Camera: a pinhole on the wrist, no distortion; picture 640 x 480 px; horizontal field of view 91.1 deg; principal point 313.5 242.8 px. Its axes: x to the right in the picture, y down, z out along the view. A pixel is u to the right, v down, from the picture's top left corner.
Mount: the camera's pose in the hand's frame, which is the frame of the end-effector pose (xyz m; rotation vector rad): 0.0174 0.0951 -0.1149 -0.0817 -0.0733 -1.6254
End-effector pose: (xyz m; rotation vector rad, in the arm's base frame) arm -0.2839 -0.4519 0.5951 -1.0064 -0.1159 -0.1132
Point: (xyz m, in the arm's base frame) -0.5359 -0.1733 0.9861
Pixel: 535.0 123.4
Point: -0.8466 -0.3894 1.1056
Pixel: outside the picture
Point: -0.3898 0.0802 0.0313
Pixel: outside the picture
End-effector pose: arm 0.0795 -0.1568 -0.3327 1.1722 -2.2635 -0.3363
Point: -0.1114 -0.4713 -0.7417
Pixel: 538.4 356.0
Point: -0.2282 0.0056 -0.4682
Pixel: 236.7 192.2
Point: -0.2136 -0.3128 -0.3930
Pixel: 349.7 447.6
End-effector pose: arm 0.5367 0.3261 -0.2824 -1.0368 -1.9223 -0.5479
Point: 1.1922 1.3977 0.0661
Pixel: outside the picture
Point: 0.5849 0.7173 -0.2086
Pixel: 184.0 425.0
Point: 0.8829 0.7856 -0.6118
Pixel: 55.7 104.7
